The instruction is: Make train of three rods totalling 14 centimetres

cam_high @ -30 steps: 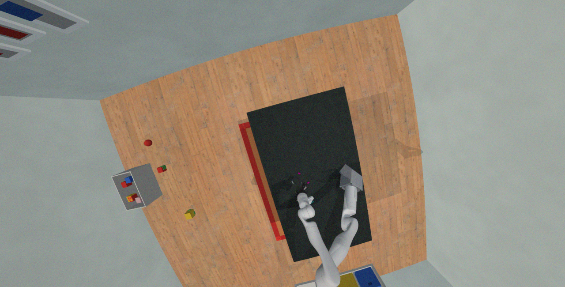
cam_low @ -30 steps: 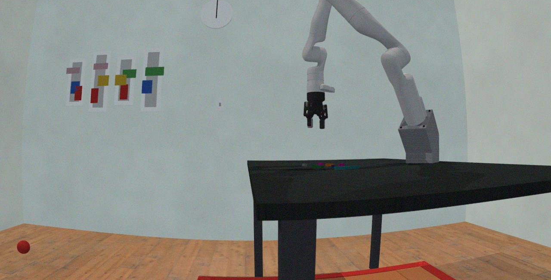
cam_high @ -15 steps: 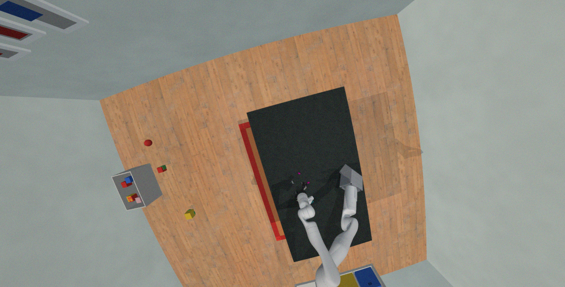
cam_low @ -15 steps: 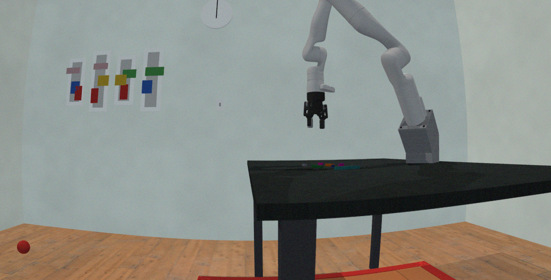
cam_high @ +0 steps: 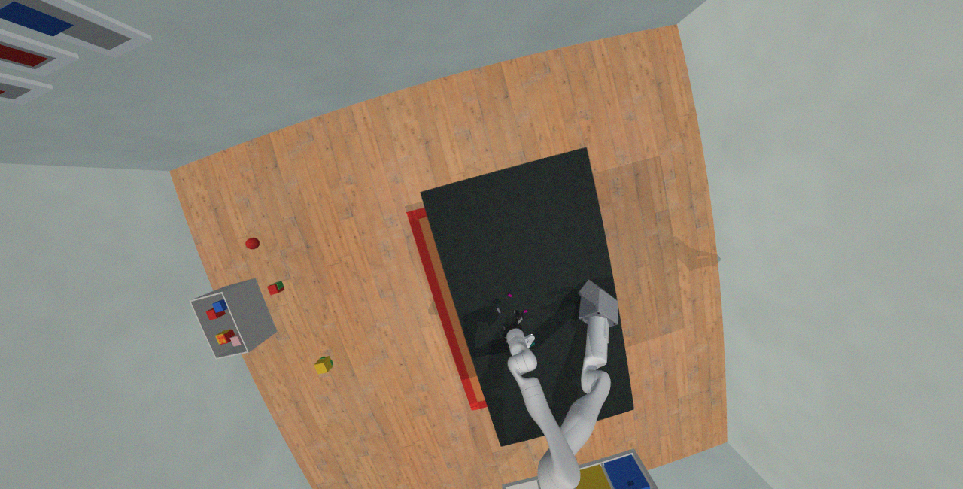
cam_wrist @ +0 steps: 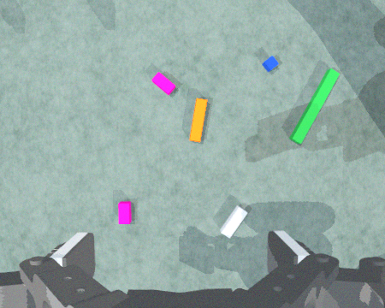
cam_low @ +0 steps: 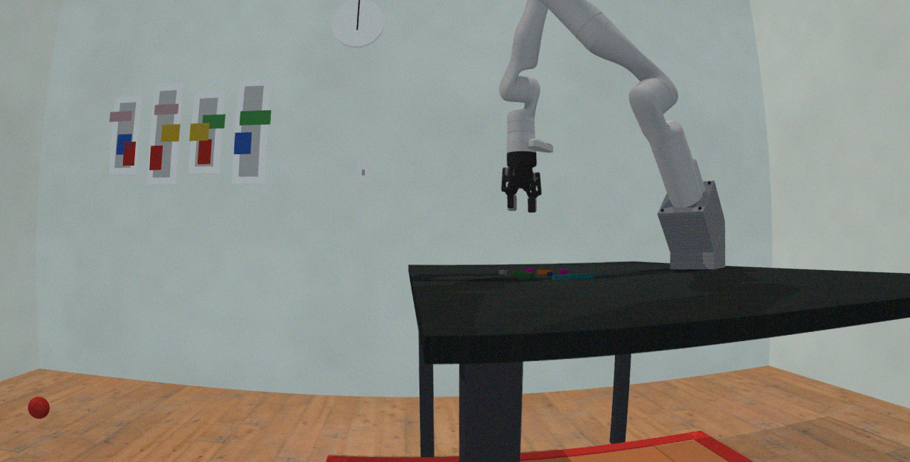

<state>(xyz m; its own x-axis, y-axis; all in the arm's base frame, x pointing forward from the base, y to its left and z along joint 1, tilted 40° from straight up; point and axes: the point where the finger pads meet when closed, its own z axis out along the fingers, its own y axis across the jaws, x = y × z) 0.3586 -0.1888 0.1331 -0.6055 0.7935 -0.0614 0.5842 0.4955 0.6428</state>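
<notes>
Now: the small blue rod 30 mm behind my hand, 150 mm to the left of it and 150 mm below it. Round my hand: green rod 30 mm ahead, 160 mm to the left, 150 mm below; then grey rod 50 mm ahead, 20 mm to the left, 150 mm below; then orange rod 40 mm behind, 60 mm to the left, 150 mm below.
</notes>
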